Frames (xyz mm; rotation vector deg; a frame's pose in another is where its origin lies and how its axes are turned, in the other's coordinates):
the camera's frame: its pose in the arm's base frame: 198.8 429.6 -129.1 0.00 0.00 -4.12
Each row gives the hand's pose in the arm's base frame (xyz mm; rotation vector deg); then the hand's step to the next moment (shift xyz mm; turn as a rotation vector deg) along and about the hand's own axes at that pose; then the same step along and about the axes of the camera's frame.
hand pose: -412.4 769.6 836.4 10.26 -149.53 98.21
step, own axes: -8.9 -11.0 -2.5 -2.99 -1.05 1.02
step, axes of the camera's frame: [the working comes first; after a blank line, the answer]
step, axes of the arm's base frame: 9.8 -1.2 10.4 3.13 -1.08 0.33

9.9 -0.5 10.4 3.20 -0.86 0.33
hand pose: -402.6 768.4 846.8 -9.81 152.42 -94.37
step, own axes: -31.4 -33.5 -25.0 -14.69 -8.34 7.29
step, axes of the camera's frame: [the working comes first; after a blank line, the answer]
step, axes of the arm's base frame: 32.6 10.6 39.5 15.81 -8.76 3.44

31.7 12.9 39.5 16.40 -7.60 3.44
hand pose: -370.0 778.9 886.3 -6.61 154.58 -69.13
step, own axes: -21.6 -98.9 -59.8 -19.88 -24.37 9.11
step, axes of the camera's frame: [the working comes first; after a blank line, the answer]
step, axes of the arm's base frame: 8.9 -19.1 115.7 21.19 -20.03 14.90

10.3 -18.4 115.7 22.58 -18.45 14.90
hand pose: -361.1 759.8 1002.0 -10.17 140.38 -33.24
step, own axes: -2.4 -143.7 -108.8 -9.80 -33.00 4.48
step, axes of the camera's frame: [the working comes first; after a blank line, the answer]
step, axes of the arm's base frame: -63.7 -88.4 143.6 10.25 -28.65 16.71

-57.2 -92.7 143.6 12.28 -27.84 16.71
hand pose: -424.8 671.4 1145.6 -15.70 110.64 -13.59
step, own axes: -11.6 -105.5 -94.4 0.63 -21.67 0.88
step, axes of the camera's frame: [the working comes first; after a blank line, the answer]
step, axes of the arm's base frame: -75.5 -93.7 75.5 2.29 -20.87 5.47

-68.6 -98.9 75.5 3.78 -20.65 5.47
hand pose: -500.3 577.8 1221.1 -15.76 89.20 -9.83
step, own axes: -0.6 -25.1 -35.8 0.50 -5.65 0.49
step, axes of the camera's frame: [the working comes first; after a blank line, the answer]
step, axes of the arm's base frame: -34.1 -26.2 7.9 0.86 -5.52 1.10

-32.1 -28.6 7.9 1.25 -5.44 1.10
